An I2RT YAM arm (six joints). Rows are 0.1 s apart.
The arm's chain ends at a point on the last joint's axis. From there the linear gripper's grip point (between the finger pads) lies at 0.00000 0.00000 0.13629 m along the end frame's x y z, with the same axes.
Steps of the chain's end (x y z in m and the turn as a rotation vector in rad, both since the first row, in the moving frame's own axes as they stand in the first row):
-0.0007 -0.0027 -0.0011 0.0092 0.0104 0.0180
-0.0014 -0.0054 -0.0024 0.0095 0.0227 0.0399
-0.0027 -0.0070 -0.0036 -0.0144 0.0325 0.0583
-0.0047 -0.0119 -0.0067 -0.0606 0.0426 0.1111
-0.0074 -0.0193 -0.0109 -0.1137 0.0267 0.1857
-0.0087 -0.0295 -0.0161 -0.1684 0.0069 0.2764
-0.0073 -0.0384 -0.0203 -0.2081 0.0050 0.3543
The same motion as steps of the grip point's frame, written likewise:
0.0007 -0.0039 -0.0011 0.0092 0.0104 0.0180
0.0017 -0.0066 -0.0024 0.0095 0.0227 0.0399
0.0017 -0.0049 -0.0037 -0.0144 0.0325 0.0583
0.0006 -0.0033 -0.0071 -0.0606 0.0426 0.1111
-0.0052 -0.0036 -0.0118 -0.1137 0.0267 0.1857
-0.0109 -0.0068 -0.0180 -0.1684 0.0069 0.2764
-0.0116 -0.0107 -0.0232 -0.2081 0.0050 0.3543

